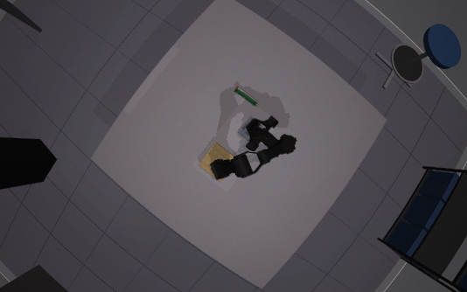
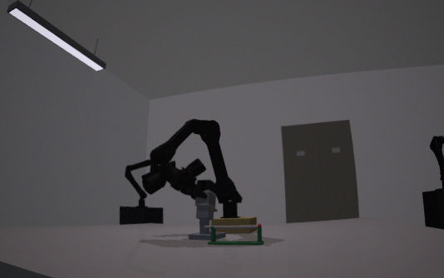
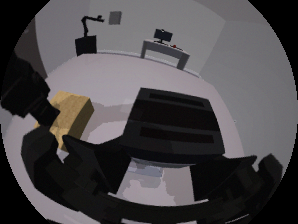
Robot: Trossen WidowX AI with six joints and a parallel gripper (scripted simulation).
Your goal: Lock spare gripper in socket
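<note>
The spare gripper lies 20 mm to the right of my gripper tip. Round my gripper tip: green rack (120 mm to the left, 110 mm ahead, 100 mm below); grey mount (70 mm below, 10 mm to the right).
</note>
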